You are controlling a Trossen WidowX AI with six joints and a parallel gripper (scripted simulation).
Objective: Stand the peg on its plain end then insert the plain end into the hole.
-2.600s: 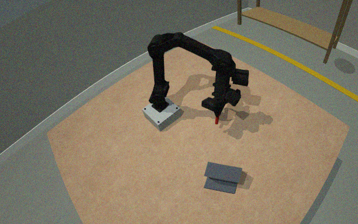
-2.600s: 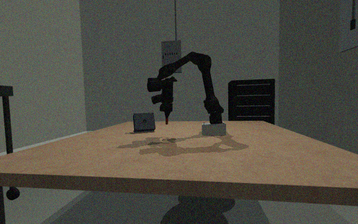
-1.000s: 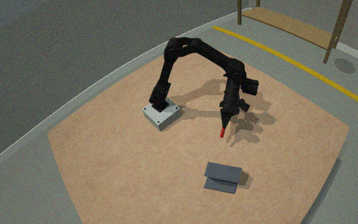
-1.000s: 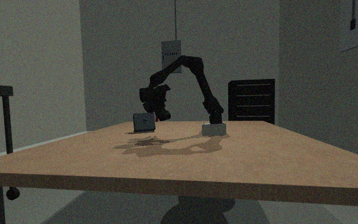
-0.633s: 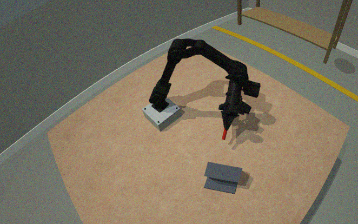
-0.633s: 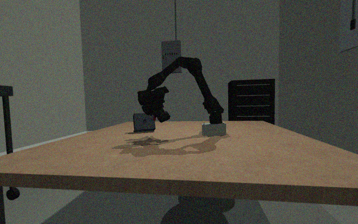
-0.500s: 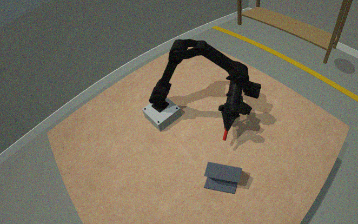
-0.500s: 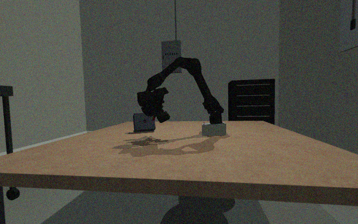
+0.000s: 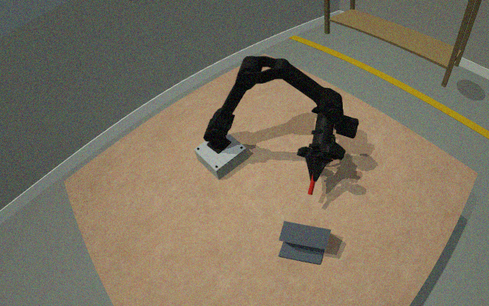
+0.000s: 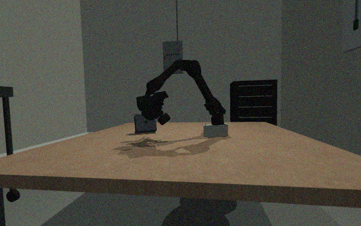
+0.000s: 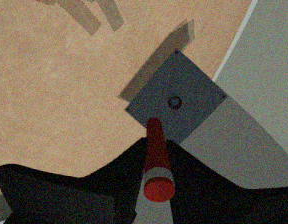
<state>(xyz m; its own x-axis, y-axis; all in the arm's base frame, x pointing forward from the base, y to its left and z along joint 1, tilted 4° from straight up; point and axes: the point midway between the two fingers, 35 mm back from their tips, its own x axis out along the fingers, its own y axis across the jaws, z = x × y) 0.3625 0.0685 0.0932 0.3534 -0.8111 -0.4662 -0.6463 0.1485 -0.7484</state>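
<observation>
Right now my gripper tip is 8 cm short of the grey sloped panel, 13 cm to the left of it and 5 cm above it. Round my gripper tip: red peg: 1 cm behind, 1 cm to the left, 1 cm above.
</observation>
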